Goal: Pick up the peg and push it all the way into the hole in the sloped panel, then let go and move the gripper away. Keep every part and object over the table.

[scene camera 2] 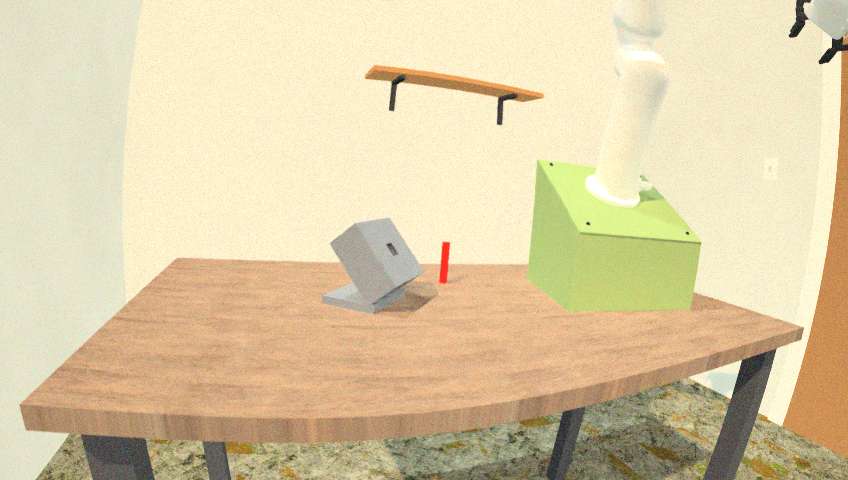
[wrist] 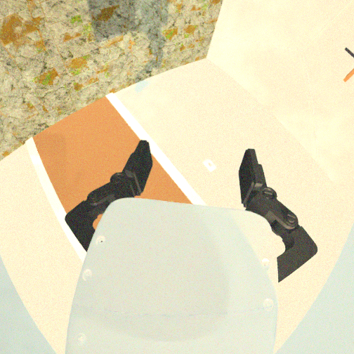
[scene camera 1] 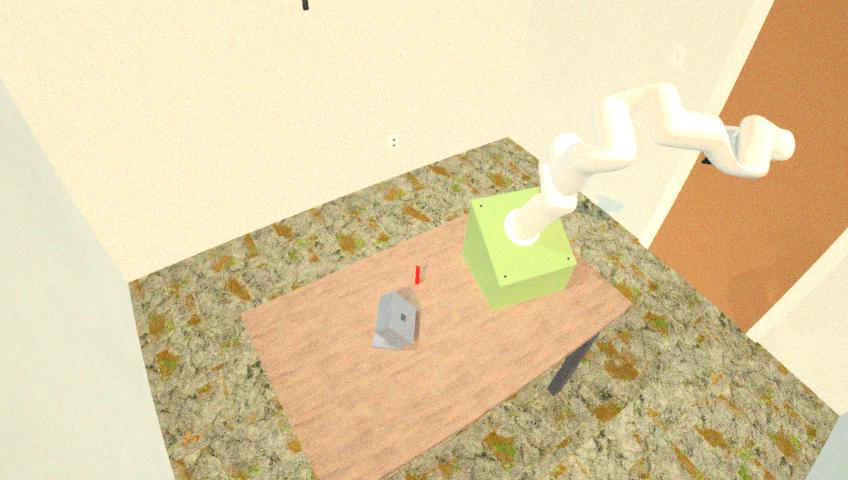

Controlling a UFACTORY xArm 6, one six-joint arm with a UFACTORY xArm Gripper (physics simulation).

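Seen in the pictures: gripper, between the fingertips: (scene camera 2: 806,49); arm's base, origin of its link: (scene camera 2: 612,192) (scene camera 1: 521,227).
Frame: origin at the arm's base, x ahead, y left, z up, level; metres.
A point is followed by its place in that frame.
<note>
The red peg (scene camera 1: 417,274) @(x 0.329, y -0.089, z -0.159 m) (scene camera 2: 444,262) @(x 0.328, y -0.088, z -0.170 m) stands upright on the table, between the grey block and the green base. The grey block with the sloped panel (scene camera 1: 389,315) @(x 0.502, y 0.066, z -0.084 m) (scene camera 2: 399,267) @(x 0.448, y 0.088, z -0.147 m) stands on the table beside the peg, and its square hole (scene camera 1: 403,317) @(x 0.454, y 0.060, z -0.133 m) (scene camera 2: 391,249) @(x 0.457, y 0.057, z -0.125 m) shows dark in the tilted face. My gripper (wrist: 195,155) is open with nothing between its fingers. It is far from the peg and the block, beyond the green base; in the second scene view its dark fingers show at the top right edge. The peg and the panel do not show in the wrist view.
The green base (scene camera 1: 523,261) @(x 0.048, y 0.091, z -0.048 m) (scene camera 2: 630,270) @(x 0.041, y 0.141, z -0.136 m) carries the white arm (scene camera 1: 615,133) @(x 0.069, y 0.251, z 0.532 m) (scene camera 2: 630,118) @(x 0.044, y 0.108, z 0.142 m) at one end of the wooden table (scene camera 1: 333,380) @(x 0.715, y 0.126, z -0.212 m) (scene camera 2: 238,368) @(x 0.659, y 0.337, z -0.212 m). A wall shelf (scene camera 2: 452,81) hangs behind the table. An orange-brown door (scene camera 1: 773,148) (wrist: 95,150) is on the arm's side.
</note>
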